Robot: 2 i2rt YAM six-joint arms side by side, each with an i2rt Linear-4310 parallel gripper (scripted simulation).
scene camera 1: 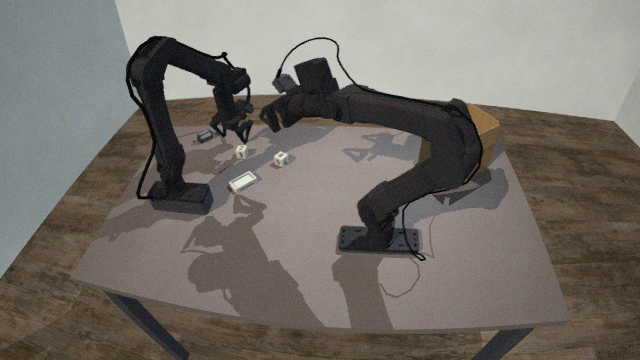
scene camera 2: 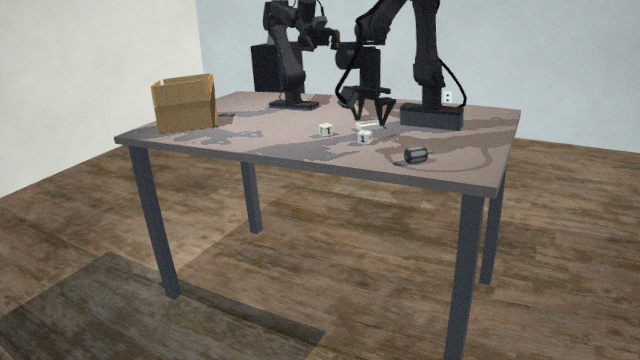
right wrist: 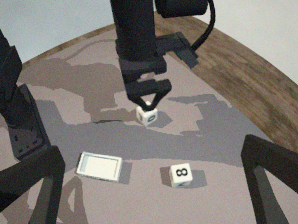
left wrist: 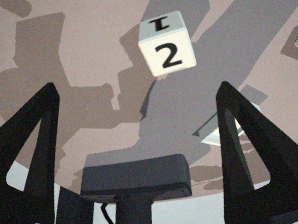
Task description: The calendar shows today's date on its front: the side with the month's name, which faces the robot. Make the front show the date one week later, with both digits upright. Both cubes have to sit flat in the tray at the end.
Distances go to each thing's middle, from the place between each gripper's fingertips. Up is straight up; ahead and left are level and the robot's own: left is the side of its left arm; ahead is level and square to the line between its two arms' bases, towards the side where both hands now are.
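Cardboard box [scene camera 2: 186, 106]: 720 mm to the right of my left hand [scene camera 2: 369, 123], 100 mm ahead of it.
From my right hand [scene camera 1: 274, 108], cardboard box 190 mm below, 510 mm to the right, 200 mm ahead.
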